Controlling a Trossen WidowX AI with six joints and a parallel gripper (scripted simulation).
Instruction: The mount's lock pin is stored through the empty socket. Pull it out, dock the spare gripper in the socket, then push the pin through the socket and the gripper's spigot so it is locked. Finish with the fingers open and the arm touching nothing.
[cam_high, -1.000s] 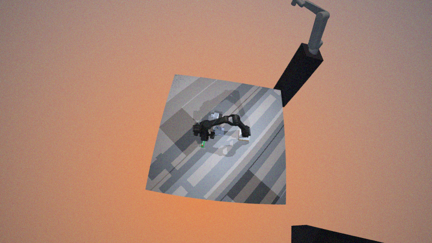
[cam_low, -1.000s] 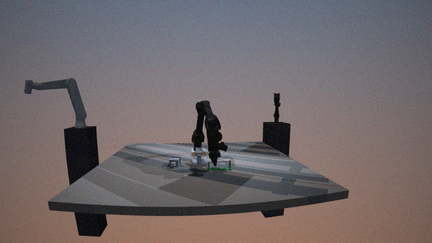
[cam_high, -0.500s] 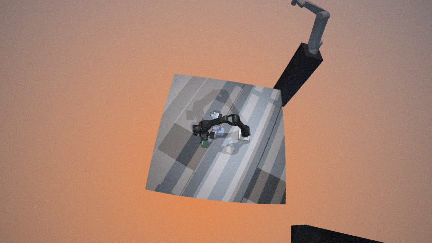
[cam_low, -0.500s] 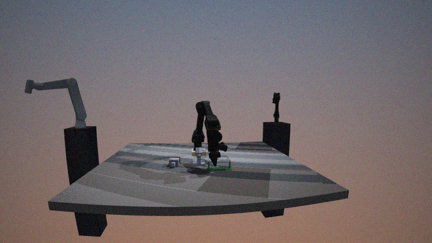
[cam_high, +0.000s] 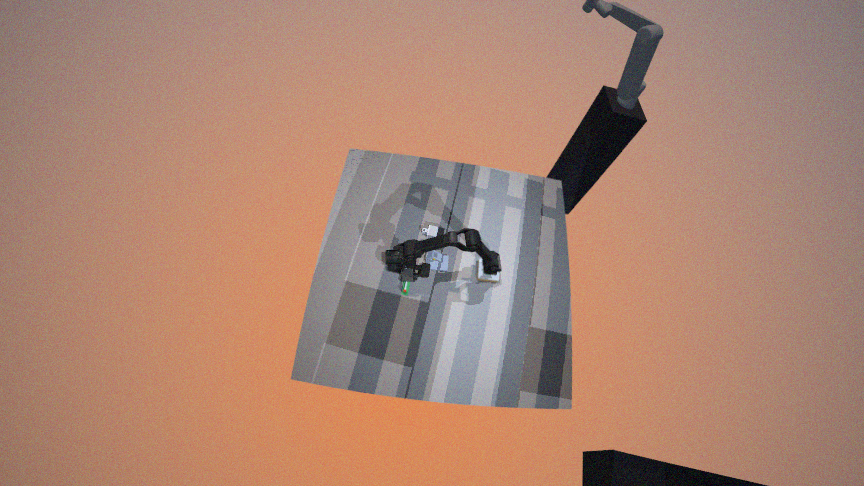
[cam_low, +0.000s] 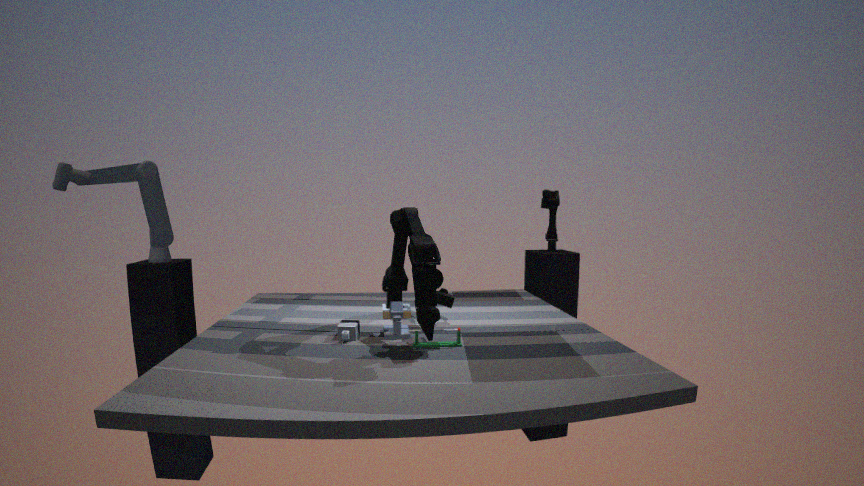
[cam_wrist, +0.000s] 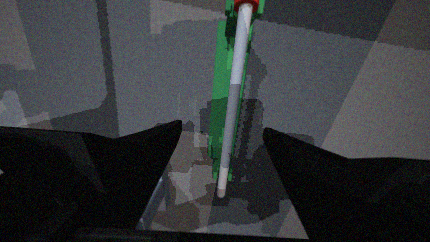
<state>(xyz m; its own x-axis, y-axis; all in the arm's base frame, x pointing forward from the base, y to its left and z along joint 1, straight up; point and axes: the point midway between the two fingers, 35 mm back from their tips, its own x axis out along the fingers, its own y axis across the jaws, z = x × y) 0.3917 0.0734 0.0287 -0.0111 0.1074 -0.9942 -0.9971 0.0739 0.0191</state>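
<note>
The green bracket lies 20 mm to the left of my gripper tip. The rest, counted from my gripper tip: spare gripper (90 mm behind, 240 mm to the right, 10 mm below); then socket (110 mm behind, 90 mm to the right, 30 mm above).
</note>
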